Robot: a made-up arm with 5 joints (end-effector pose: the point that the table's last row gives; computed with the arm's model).
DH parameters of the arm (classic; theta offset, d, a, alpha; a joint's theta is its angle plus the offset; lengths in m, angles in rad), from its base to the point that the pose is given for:
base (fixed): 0 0 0.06 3.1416
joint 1: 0 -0.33 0.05 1.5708
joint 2: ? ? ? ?
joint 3: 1.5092 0 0.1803 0
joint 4: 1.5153 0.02 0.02 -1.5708
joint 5: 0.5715 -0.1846 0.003 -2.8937
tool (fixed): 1.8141 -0.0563 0 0
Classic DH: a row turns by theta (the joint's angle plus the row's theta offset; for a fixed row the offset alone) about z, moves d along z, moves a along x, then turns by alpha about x.
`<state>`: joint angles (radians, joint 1 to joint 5).
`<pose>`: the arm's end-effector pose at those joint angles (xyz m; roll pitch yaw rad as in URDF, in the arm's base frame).
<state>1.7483 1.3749 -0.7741 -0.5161 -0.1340</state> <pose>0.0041 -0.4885 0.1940 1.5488 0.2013 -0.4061</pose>
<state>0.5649 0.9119 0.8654 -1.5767 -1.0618</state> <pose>0.3096 -0.1184 0.2024 1.9619 -0.6373 0.5359</pose>
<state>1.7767 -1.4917 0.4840 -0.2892 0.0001</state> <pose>0.0790 -0.0558 0.6273 0.2016 -0.1469 -0.5777</pose>
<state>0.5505 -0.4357 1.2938 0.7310 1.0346</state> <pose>0.1287 -0.0228 0.2205 3.0847 0.2226 2.3767</pose>
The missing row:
joint 2: -1.4537 0 0.1712 0
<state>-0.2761 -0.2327 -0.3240 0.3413 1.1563</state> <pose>0.3662 0.1022 0.5821 0.1442 1.1056 0.4800</pose>
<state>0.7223 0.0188 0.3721 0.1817 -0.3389</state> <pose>0.3300 -0.1942 0.3294 2.0725 0.1145 0.6359</pose>
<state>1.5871 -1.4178 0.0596 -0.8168 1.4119</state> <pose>0.0736 0.1150 0.6744 0.0758 -0.8338 -1.8223</pose>
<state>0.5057 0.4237 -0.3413 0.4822 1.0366</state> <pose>0.4254 -0.1835 0.3539 2.5750 1.1925 2.0452</pose>
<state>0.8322 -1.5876 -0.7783 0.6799 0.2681</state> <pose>-0.0713 0.1843 0.6132 -0.1612 -0.3032 0.1766</pose>
